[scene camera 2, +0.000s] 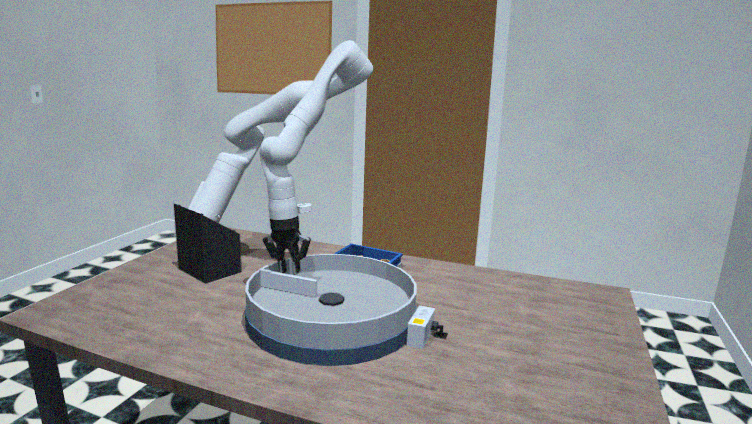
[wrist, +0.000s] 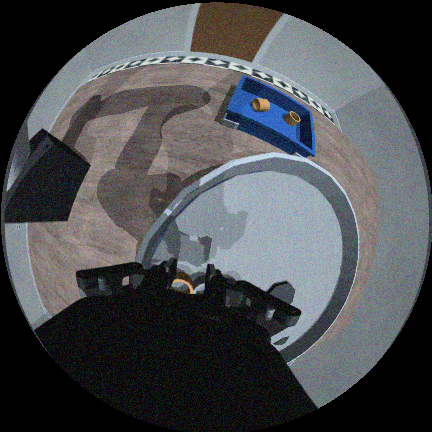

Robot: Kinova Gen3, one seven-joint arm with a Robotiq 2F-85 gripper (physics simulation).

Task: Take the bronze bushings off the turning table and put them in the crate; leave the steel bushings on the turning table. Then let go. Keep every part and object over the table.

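Places are measured from the arm's base along level axes (x left, y down, z back), in millimetres.
Where they show: gripper, fingertip midpoint: [scene camera 2: 290, 273] [wrist: 190, 269]; arm's base, link origin: [scene camera 2: 204, 217].
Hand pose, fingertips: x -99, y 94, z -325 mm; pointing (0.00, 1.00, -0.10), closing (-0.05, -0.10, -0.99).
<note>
Each offset is from my fingertips to the top centre of the thing. "*": to the spot under its first point.
The turning table [scene camera 2: 331, 335] [wrist: 348, 240] is a round grey pan with a raised wall. My gripper [scene camera 2: 289, 270] [wrist: 190, 269] points down inside its wall, behind the divider in the scene view. The fingers are partly open, with nothing gripped. A bronze bushing [wrist: 185, 284] shows as an orange ring at the fingers in the wrist view, mostly hidden by the gripper. Pale grey shapes beside it may be steel bushings; they are too covered to tell. The blue crate {dx +289, dy +32, dz -130 mm} [scene camera 2: 368, 250] [wrist: 269, 131] holds two bronze bushings, one {dx +309, dy +45, dz -101 mm} [wrist: 261, 104] on its side and another {dx +309, dy +51, dz -186 mm} [wrist: 294, 118] tilted.
A grey upright divider {* dx -57, dy +3, dz -21 mm} [scene camera 2: 288, 283] stands inside the pan, close to the gripper. A dark hub {dx -62, dy +21, dz -142 mm} [scene camera 2: 331, 299] [wrist: 282, 291] is at the pan's centre. A grey box {dx -80, dy +24, dz -374 mm} [scene camera 2: 420, 329] with a yellow label adjoins the pan's right side. The black robot mount [scene camera 2: 205, 250] [wrist: 47, 182] stands at left.
</note>
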